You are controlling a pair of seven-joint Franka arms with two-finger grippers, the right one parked.
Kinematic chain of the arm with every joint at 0, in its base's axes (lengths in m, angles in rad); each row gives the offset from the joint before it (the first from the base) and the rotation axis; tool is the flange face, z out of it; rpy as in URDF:
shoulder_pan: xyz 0 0 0.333 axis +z
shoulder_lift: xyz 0 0 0 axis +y
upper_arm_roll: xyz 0 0 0.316 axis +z
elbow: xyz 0.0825 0 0 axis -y
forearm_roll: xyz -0.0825 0 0.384 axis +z
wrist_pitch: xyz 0 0 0 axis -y
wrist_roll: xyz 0.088 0 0 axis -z
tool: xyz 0 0 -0.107 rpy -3.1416 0 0
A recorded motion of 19 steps. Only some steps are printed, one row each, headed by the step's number.
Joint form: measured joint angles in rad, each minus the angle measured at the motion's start. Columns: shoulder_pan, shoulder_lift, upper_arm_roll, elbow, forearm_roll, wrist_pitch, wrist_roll.
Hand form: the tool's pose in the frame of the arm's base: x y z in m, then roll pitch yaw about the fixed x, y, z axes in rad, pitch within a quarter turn. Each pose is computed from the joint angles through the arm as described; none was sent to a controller.
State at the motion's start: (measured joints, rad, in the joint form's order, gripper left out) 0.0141 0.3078 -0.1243 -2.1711 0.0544 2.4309 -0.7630
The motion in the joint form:
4: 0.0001 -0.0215 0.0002 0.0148 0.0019 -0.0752 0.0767
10: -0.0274 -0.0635 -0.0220 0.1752 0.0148 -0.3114 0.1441
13: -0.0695 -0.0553 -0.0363 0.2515 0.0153 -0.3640 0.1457
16: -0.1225 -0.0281 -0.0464 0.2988 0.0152 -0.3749 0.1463
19: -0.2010 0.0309 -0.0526 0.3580 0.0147 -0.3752 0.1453
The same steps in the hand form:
4: 0.5539 -0.0602 0.2589 -3.0872 0.0642 0.5402
10: 0.5768 -0.0872 0.3307 -3.0574 0.0848 0.4255
13: 0.5861 -0.1209 0.3553 -3.0682 0.0726 0.3706
16: 0.5889 -0.1595 0.3594 -3.0793 0.0680 0.3088
19: 0.5892 -0.2127 0.3498 -3.0898 0.0737 0.2280

